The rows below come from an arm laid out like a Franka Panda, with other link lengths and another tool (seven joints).
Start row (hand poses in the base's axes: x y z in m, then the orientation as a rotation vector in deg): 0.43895, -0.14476, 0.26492, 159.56, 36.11, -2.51
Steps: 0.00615, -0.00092, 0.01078, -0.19, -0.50, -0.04; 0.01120, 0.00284, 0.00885, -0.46, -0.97, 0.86; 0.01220, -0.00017, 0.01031, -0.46, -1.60, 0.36; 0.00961, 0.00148, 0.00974, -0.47, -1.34, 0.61; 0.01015, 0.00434, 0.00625, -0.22, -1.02, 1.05; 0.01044, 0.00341, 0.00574, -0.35, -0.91, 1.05; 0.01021, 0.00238, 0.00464, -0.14, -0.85, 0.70; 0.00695, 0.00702, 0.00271, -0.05, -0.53, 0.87
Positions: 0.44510, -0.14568, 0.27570, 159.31, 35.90, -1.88; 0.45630, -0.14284, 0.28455, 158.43, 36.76, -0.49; 0.46850, -0.14301, 0.29486, 157.59, 36.76, 1.65; 0.47811, -0.14153, 0.30460, 156.69, 37.17, 3.47; 0.48826, -0.13719, 0.31085, 155.94, 38.29, 5.03; 0.49870, -0.13378, 0.31659, 155.07, 39.42, 6.39; 0.50891, -0.13140, 0.32123, 154.51, 40.11, 7.65; 0.51586, -0.12438, 0.32394, 154.05, 41.13, 8.56
